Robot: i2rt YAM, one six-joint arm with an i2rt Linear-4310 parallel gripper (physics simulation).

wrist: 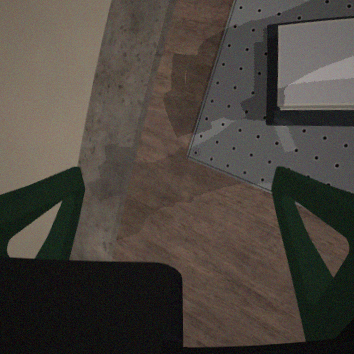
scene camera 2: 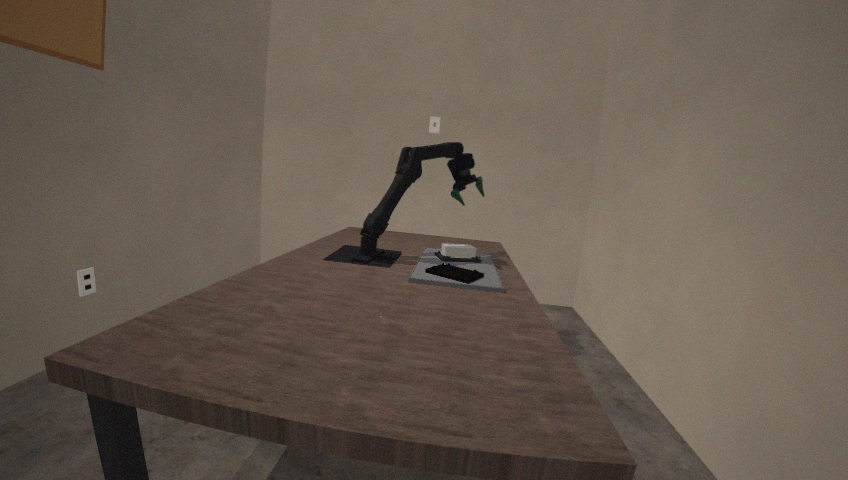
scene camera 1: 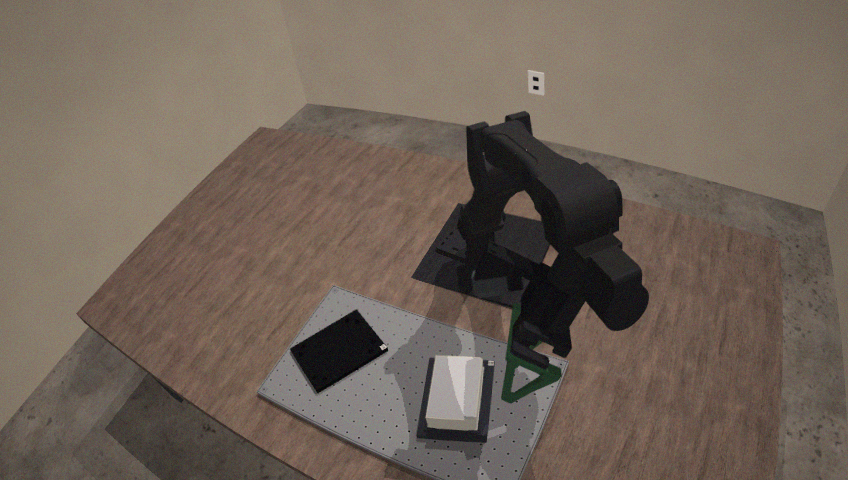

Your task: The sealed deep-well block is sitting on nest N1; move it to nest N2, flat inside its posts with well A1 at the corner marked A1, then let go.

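Places are measured from the arm's base along level axes (x ahead, y left, z up), in millimetres.
Where they show: gripper, fingertip midpoint: [wrist: 177, 176] [scene camera 2: 474, 200] [scene camera 1: 507, 380]; arm's base, origin of the base link: [scene camera 2: 368, 255] [scene camera 1: 481, 254].
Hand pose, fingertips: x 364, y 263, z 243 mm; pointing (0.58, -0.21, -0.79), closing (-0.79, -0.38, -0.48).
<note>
Things, the pixels of their top centre, and the offset from my fingertips. "pt": a spot on its surface instead. Level surfaces: height alone.
- sealed deep-well block, middle of its top: [wrist: 343, 61] [scene camera 1: 455, 387] [scene camera 2: 458, 245] 33 mm back, 118 mm right, 182 mm down
- dark nest N1, surface spot: [wrist: 272, 75] [scene camera 1: 452, 435] pt 33 mm ahead, 83 mm right, 224 mm down
- black nest N2, middle of its top: [scene camera 1: 335, 345] [scene camera 2: 455, 268] 3 mm back, 374 mm right, 214 mm down
- N2's right corner, surface spot: [scene camera 1: 383, 346] pt 56 mm back, 297 mm right, 223 mm down
- grey perforated plate, middle of its top: [scene camera 1: 406, 382] [scene camera 2: 457, 263] 17 mm back, 216 mm right, 235 mm down
- wooden table, its level: 248 mm down
The sealed deep-well block [scene camera 1: 455, 389] [scene camera 2: 458, 250] [wrist: 320, 65], a pale box, sits on the dark nest N1 [scene camera 1: 455, 435] [wrist: 272, 75]. The black nest N2 [scene camera 1: 339, 350] [scene camera 2: 454, 273] lies turned at an angle to N1, left of it in the first scene view; it bears no block and does not show in the wrist view. Small white tags mark N1's upper right corner [scene camera 1: 490, 362] and N2's right corner [scene camera 1: 383, 346]; their lettering is too small to read. My gripper [scene camera 2: 473, 199] [wrist: 177, 176] is open and empty, high above the block's level and off to its side. Well A1 cannot be made out.
Both nests stand on a grey perforated plate [scene camera 1: 368, 416] [wrist: 240, 145] on the wooden table [scene camera 1: 208, 237] [scene camera 2: 333, 344]. The arm's dark base mat [scene camera 1: 431, 270] [scene camera 2: 339, 256] lies behind the plate in the first scene view. The table's edge lies beyond the plate in the wrist view.
</note>
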